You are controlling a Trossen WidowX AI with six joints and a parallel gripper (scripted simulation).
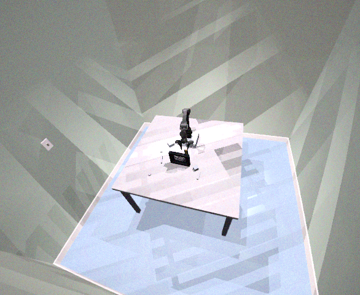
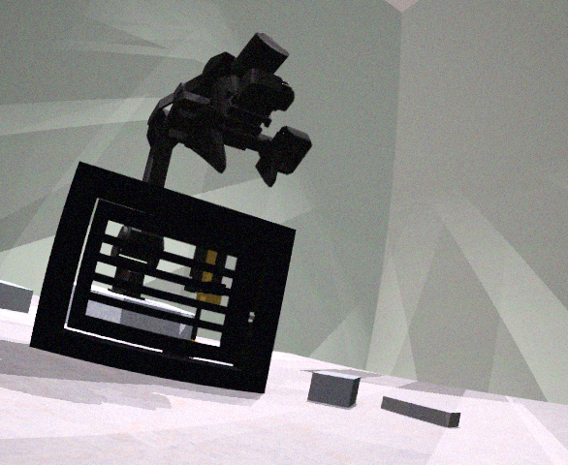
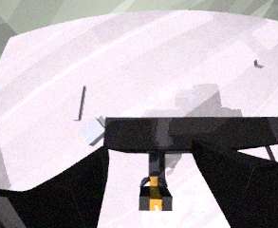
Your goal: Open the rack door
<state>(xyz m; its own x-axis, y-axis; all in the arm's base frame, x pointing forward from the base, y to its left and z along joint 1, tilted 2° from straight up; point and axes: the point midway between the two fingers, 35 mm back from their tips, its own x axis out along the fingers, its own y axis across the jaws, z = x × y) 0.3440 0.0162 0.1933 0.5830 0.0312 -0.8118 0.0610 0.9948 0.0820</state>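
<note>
Right now my gripper tip is 6 cm past the upright handle and 12 cm above it. The rest, counted from my gripper tip: flat bar (15 cm ahead, 16 cm to the left, 22 cm below); then block (7 cm ahead, 12 cm to the left, 21 cm below).
</note>
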